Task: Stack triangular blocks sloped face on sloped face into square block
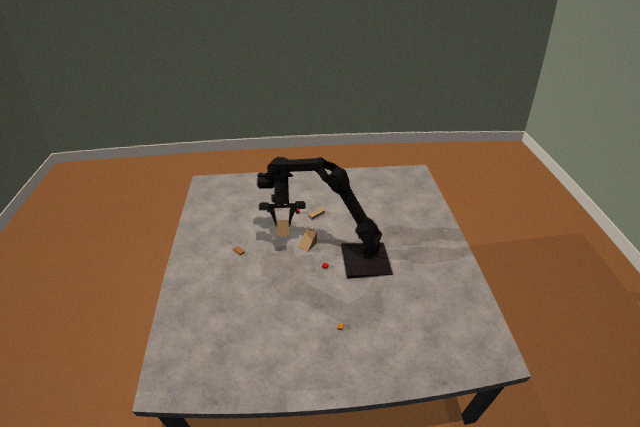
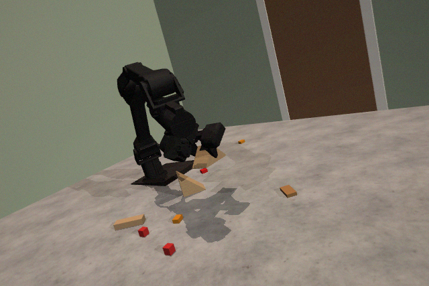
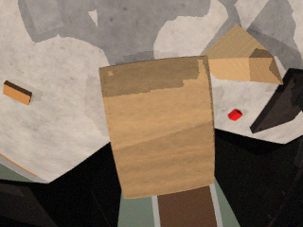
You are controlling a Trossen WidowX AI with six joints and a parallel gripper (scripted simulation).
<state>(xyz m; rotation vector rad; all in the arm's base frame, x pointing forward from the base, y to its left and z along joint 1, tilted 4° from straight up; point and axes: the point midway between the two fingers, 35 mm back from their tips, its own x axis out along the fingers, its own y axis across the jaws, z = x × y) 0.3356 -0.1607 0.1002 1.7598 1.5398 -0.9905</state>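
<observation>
The red cube is 16 cm to the left of my gripper tip, 13 cm behind it and 10 cm below it. From my gripper tip the other things lie so: thin tan plank (18 cm behind, 16 cm to the right, 10 cm below).
</observation>
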